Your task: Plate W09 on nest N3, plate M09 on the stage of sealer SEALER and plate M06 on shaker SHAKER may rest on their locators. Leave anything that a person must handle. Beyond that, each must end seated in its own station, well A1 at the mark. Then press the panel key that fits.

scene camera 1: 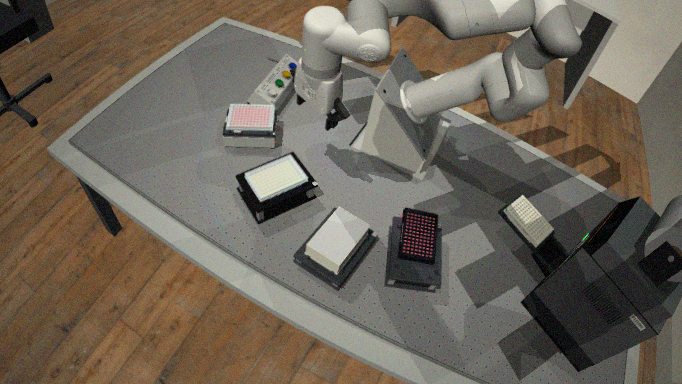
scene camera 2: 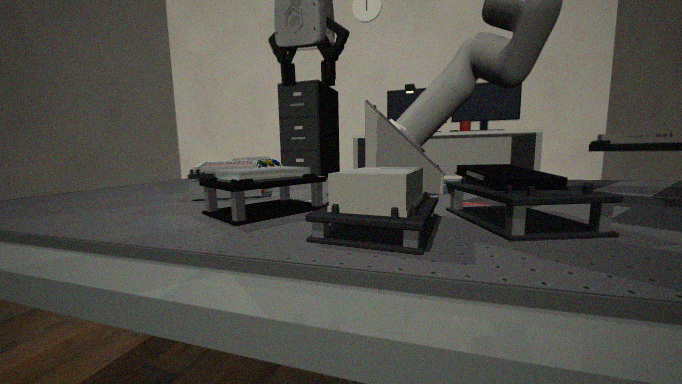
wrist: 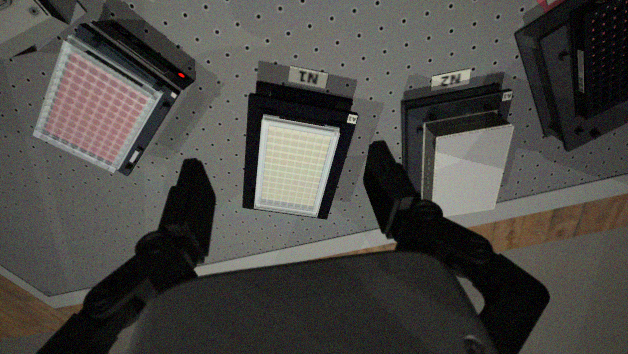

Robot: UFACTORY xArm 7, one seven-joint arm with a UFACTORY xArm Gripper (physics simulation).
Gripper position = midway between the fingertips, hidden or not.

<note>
My gripper (scene camera 2: 308, 86) is open, with nothing in its grasp. I also see a black plate with red wells (scene camera 2: 495, 176), a white box-like plate (scene camera 2: 369, 190), a shaker (scene camera 1: 231, 138) and a dark instrument (scene camera 1: 565, 272).
The black plate with red wells shows as well in scene camera 1 (scene camera 1: 418, 236) and in the wrist view (wrist: 591, 35). The white box-like plate also shows in scene camera 1 (scene camera 1: 333, 245) and in the wrist view (wrist: 463, 156). My gripper also shows in scene camera 1 (scene camera 1: 316, 113) and in the wrist view (wrist: 289, 169).
</note>
